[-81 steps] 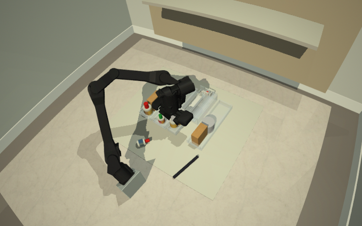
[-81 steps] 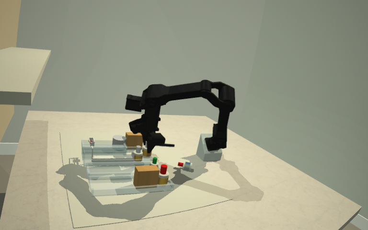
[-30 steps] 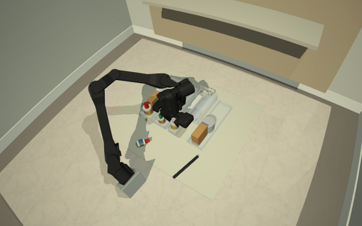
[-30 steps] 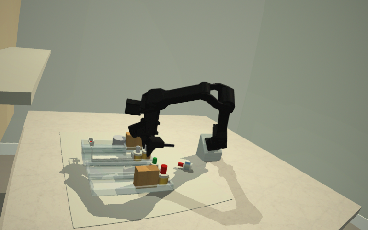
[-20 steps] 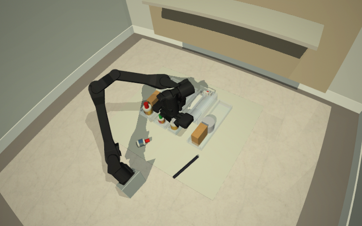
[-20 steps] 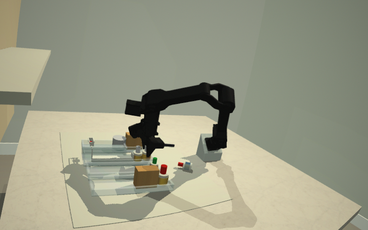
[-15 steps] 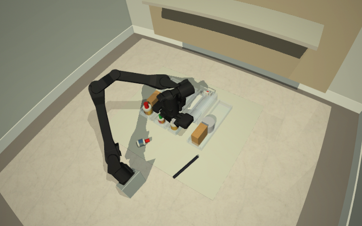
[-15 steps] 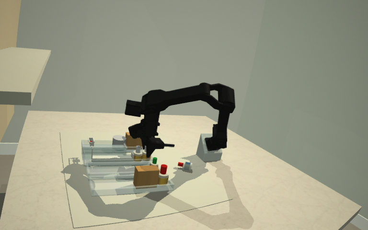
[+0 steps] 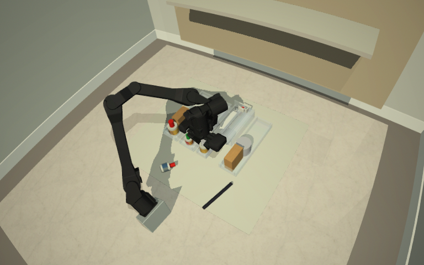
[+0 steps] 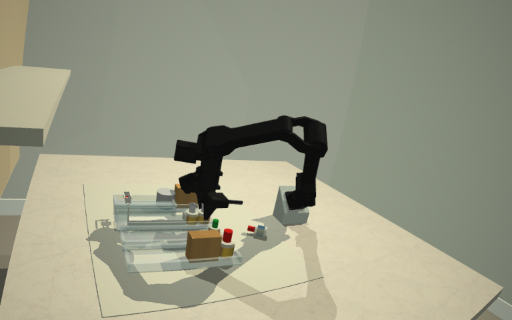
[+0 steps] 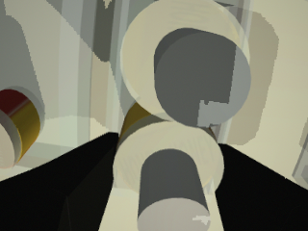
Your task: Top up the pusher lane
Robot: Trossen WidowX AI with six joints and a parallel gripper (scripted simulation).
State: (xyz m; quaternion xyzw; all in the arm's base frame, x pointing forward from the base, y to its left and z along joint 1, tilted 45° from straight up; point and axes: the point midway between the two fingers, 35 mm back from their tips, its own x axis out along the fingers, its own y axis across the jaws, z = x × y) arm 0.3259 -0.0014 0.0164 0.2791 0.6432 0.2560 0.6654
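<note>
My gripper tip is 140 mm short of the clear sprung lane, 30 mm to the left of it and 10 mm above it. The rest, counted from my gripper tip: grey cylinder: 130 mm to the right, 80 mm ahead; then pusher plate: 140 mm ahead, 30 mm to the right, 20 mm above; then black bar: 160 mm to the right, 130 mm behind, 20 mm below.
</note>
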